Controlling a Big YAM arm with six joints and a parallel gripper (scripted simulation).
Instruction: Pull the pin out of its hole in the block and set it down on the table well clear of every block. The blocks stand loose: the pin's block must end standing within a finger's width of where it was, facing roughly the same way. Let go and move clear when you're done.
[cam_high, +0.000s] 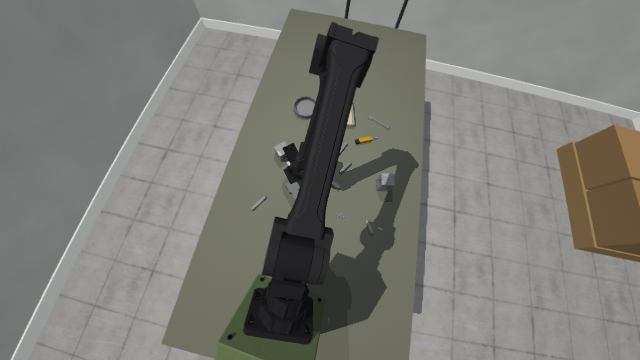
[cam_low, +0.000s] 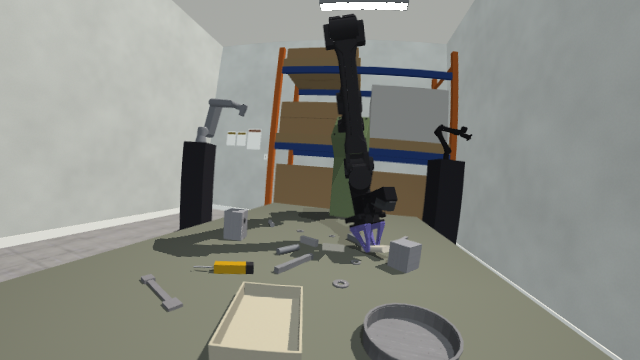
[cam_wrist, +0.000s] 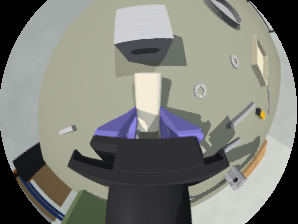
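Now: hand 10 mm short of the cream pin and 10 mm to the right of it. Also, from my hand: cream tray (320 mm ahead, 220 mm to the right, 10 mm below); then cream piece (10 mm behind, 100 mm to the right, 10 mm below); then round grey dish (350 mm ahead, 30 mm to the right).
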